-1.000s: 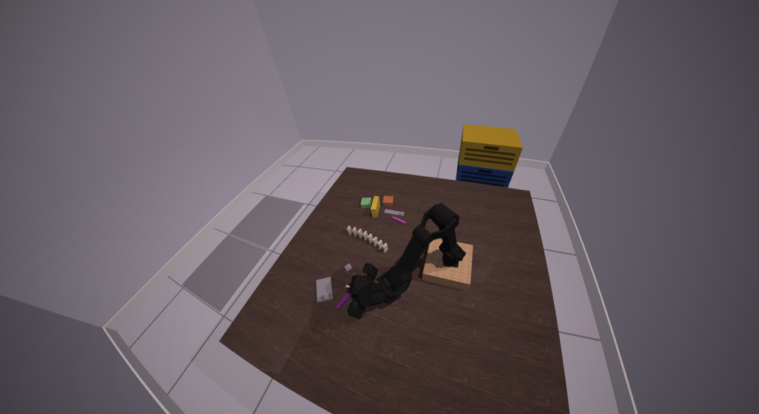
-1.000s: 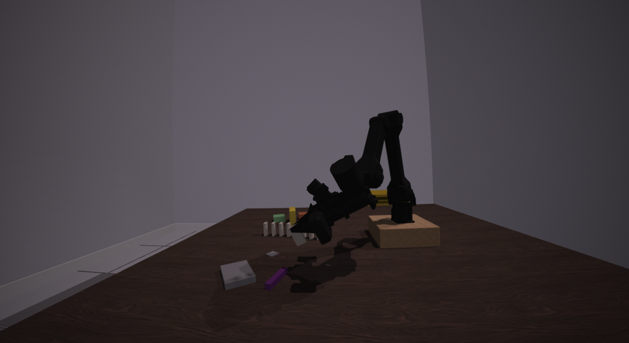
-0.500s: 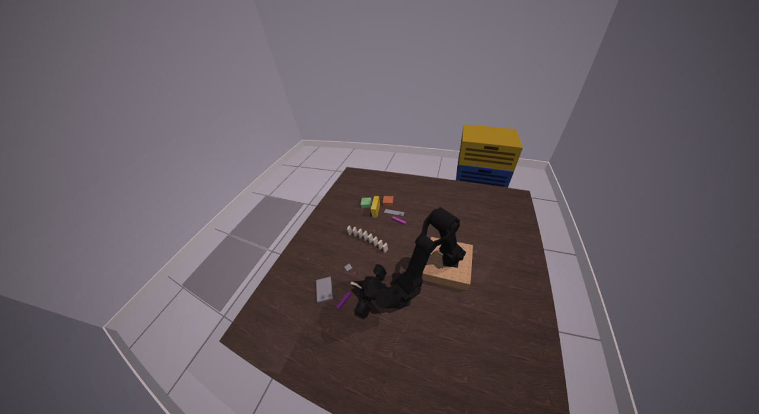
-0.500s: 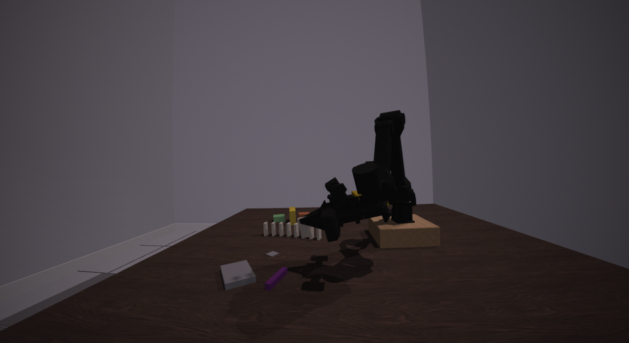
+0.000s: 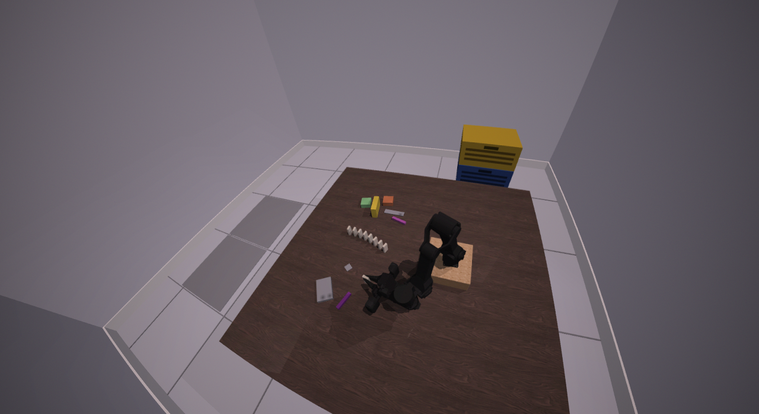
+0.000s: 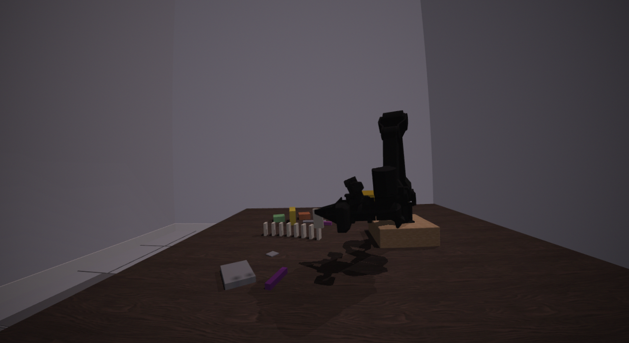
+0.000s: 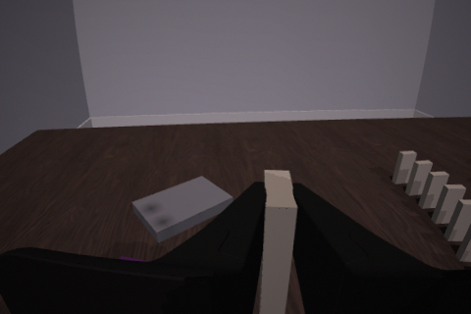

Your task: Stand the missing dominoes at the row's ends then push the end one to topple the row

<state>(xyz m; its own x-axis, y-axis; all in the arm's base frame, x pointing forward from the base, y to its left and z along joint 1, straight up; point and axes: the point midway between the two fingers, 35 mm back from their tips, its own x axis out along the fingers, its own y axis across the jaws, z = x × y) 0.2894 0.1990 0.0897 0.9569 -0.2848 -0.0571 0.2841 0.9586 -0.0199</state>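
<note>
Now: the purple stick 15 cm below my gripper tip, 10 cm ahead of it and 6 cm to the left of it. The rest, counted from my gripper tip: small grey tile 15 cm below, 14 cm ahead, 9 cm to the right; magenta bar 42 cm to the right, 15 cm below, 4 cm behind; grey flat block 20 cm ahead, 15 cm below, 4 cm to the left.
</note>
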